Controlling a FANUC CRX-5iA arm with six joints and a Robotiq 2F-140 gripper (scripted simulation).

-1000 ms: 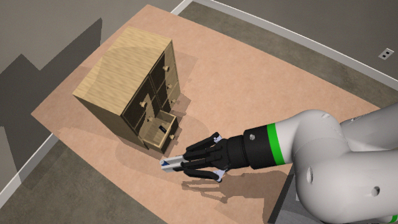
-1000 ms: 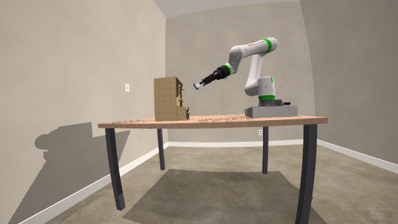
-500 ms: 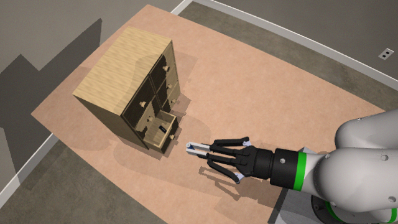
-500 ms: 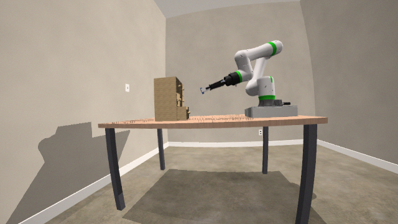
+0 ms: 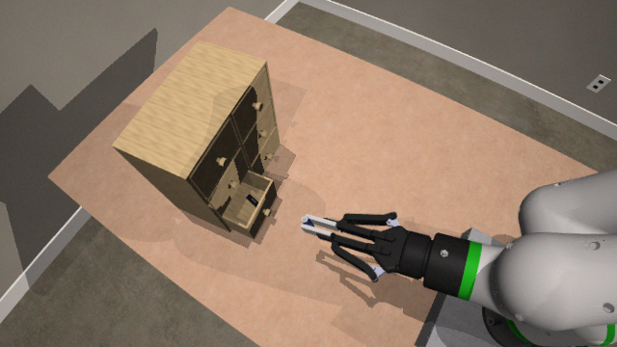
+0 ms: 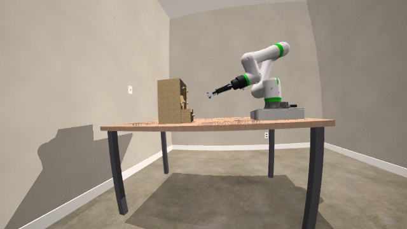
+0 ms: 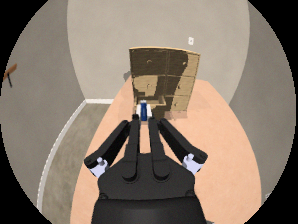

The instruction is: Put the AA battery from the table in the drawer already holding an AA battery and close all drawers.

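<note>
The dark battery is 210 mm ahead of my hand and 190 mm below it. From my hand the other things lie so: orange-brown thing: 310 mm ahead, 80 mm to the right, 190 mm below; blue AA battery: 20 mm ahead, 10 mm to the left, 10 mm below.
</note>
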